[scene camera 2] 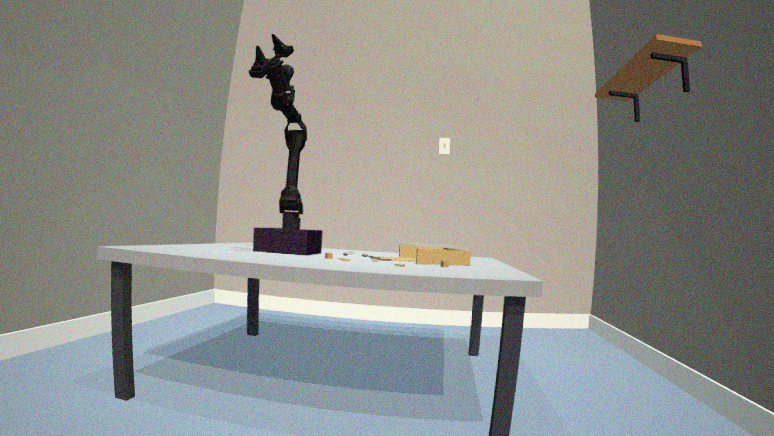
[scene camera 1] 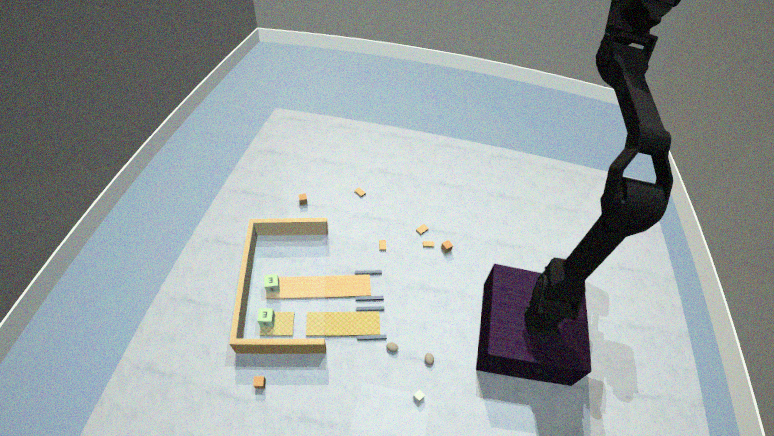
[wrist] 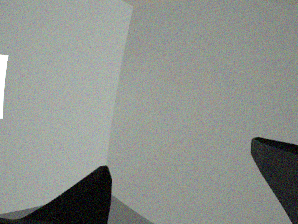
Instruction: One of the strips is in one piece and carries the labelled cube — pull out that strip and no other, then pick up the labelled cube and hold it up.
Path:
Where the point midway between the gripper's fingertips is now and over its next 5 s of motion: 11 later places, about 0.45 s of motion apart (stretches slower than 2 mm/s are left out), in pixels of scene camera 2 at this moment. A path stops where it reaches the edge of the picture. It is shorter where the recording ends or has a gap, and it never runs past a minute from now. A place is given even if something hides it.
My gripper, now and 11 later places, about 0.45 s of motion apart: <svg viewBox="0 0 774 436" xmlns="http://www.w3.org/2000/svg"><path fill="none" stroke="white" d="M265 39L320 78L371 136L382 191L378 206L386 219L386 240L387 244L388 250L387 255L387 258L385 258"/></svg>

